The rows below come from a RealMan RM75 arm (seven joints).
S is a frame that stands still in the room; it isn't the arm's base.
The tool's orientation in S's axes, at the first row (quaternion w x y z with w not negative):
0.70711 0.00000 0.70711 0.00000
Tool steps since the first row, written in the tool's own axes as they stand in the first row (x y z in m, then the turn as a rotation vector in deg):
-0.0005 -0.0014 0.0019 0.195 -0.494 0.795
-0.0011 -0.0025 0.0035 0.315 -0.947 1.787
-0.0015 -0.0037 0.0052 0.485 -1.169 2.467
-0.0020 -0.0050 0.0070 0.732 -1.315 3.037
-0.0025 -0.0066 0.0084 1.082 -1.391 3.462
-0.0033 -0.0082 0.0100 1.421 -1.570 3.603
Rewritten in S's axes. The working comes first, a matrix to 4 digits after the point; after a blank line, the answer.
The tool's axes in the first row as the columns of a matrix, in S's axes (used below as rounded here):
0.0000 0.0000 1.0000
0.0000 1.0000 0.0000
-1.0000 0.0000 0.0000

0.0019 -0.0014 0.0005 0.795 -0.494 -0.195
0.0035 -0.0025 0.0011 1.787 -0.947 -0.315
0.0052 -0.0037 0.0015 2.467 -1.169 -0.485
0.0070 -0.0050 0.0020 3.037 -1.315 -0.732
0.0084 -0.0066 0.0025 3.462 -1.391 -1.082
0.0100 -0.0082 0.0033 3.603 -1.570 -1.421

